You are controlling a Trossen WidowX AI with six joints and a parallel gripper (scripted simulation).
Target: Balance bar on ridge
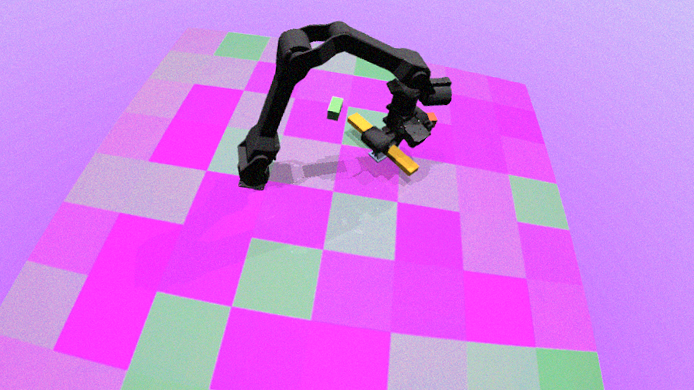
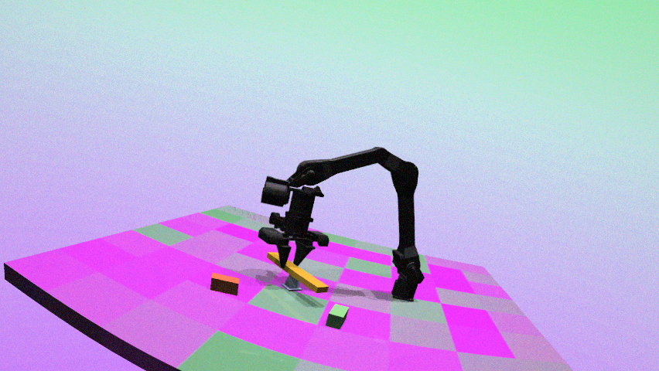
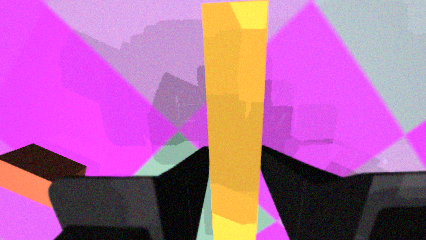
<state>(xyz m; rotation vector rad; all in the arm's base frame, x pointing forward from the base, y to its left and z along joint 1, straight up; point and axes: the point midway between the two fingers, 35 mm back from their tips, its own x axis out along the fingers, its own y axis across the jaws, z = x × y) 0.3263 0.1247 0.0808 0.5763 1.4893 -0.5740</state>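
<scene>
Now: the bar 2 cm to the left of my gripper tip and 2 cm behind it. From my gripper tip the other things lie so: orange block (18 cm to the left, 11 cm ahead, 3 cm below); green block (16 cm to the left, 16 cm behind, 3 cm below).
</scene>
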